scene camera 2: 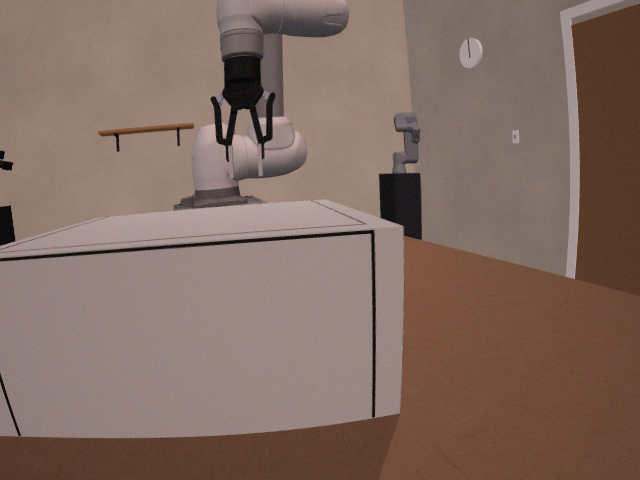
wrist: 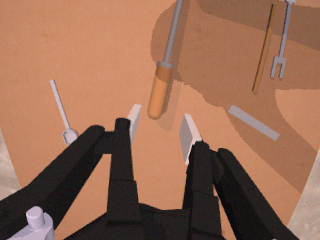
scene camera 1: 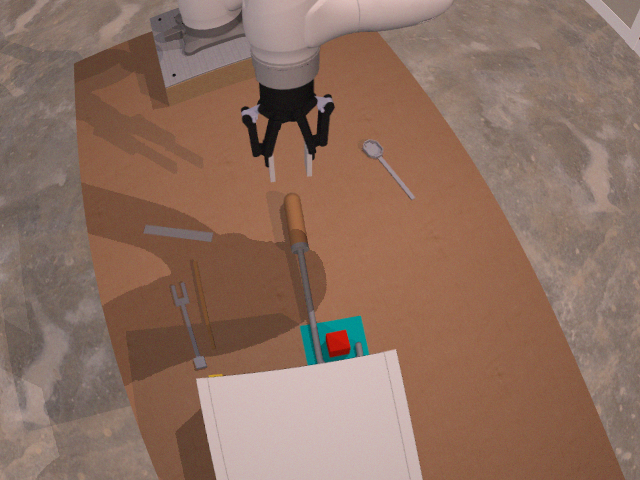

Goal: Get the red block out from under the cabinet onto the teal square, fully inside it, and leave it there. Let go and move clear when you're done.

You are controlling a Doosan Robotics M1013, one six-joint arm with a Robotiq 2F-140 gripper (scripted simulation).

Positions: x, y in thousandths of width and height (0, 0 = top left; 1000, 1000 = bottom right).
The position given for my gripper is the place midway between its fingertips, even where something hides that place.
my gripper: scene camera 2 385, 370; wrist 502, 498; scene camera 1 454, 359
